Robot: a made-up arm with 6 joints. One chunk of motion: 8 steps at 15 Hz.
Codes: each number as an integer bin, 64 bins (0 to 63) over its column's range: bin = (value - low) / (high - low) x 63, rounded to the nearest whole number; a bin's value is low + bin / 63 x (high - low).
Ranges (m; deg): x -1.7..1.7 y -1.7..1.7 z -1.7..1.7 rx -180..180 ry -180..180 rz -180..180
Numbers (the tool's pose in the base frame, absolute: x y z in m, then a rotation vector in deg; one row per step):
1: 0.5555 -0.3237 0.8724 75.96 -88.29 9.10
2: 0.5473 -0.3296 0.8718 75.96 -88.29 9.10
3: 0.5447 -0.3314 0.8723 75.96 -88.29 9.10
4: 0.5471 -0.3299 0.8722 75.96 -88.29 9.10
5: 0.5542 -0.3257 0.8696 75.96 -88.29 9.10
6: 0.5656 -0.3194 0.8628 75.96 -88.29 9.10
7: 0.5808 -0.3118 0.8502 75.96 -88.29 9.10
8: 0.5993 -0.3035 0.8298 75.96 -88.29 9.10
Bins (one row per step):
1: 42 26 48 45 16 33
2: 42 25 48 45 16 33
3: 42 25 48 45 16 33
4: 42 25 48 45 16 33
5: 42 25 48 45 16 33
6: 42 26 47 45 16 33
7: 42 26 47 45 16 33
8: 43 26 47 45 16 33

